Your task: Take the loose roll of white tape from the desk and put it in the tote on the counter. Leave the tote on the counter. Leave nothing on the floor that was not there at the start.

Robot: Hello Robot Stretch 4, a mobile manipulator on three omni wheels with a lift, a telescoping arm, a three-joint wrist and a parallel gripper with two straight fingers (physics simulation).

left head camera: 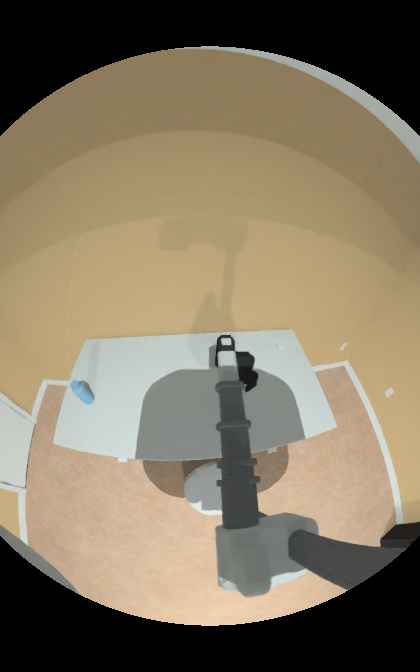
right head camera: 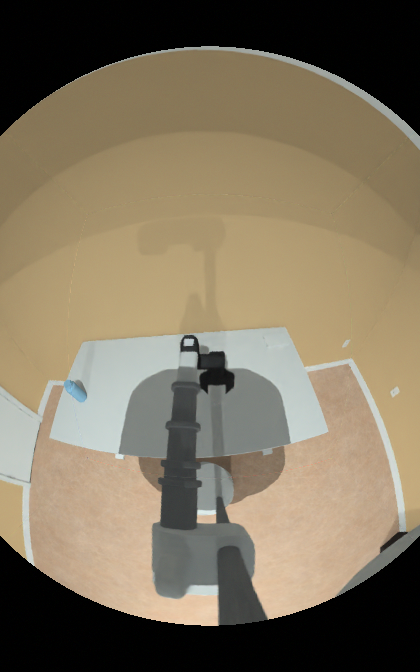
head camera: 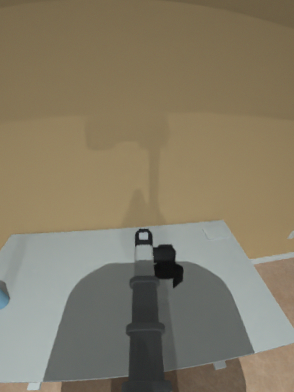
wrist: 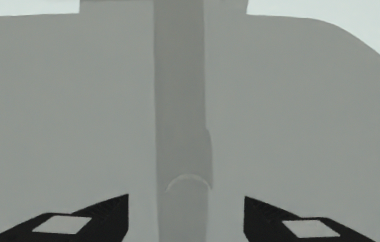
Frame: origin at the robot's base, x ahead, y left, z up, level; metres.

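Seen in the pictures: gripper, fingertip midpoint: (head camera: 164, 285) (wrist: 186, 213).
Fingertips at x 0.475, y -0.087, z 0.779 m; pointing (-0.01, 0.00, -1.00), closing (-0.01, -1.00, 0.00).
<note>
A point is followed by its place in that frame.
The gripper (head camera: 170, 277) (left head camera: 246, 382) (right head camera: 217, 391) (wrist: 186, 196) {x 0.475, y -0.087, z 0.779 m} is open over the back half of the white desk (head camera: 40, 325) {x 0.338, y 0.458, z 0.693 m} (left head camera: 110, 425) (right head camera: 100, 425), pointing down, its two black fingers wide apart. In the wrist view a faint pale curved edge (wrist: 187, 175) {x 0.487, y -0.088, z 0.703 m} lies in the arm's shadow, midway between the fingertips and slightly above their line. It may be the edge of the white tape roll; the rest of its outline blends into the shadow. I cannot make out the roll in the head views. The tote and the counter do not show in these views.
A blue bottle (head camera: 3, 298) {x 0.423, y 0.659, z 0.744 m} (left head camera: 82, 392) (right head camera: 75, 391) lies at the desk's left. A pale flat piece (head camera: 216, 233) {x 0.850, y -0.483, z 0.702 m} (left head camera: 285, 343) (right head camera: 276, 341) lies at its back right. The tan wall stands behind. A pale round-topped thing (left head camera: 202, 487) (right head camera: 210, 487) shows below the desk's front edge.
</note>
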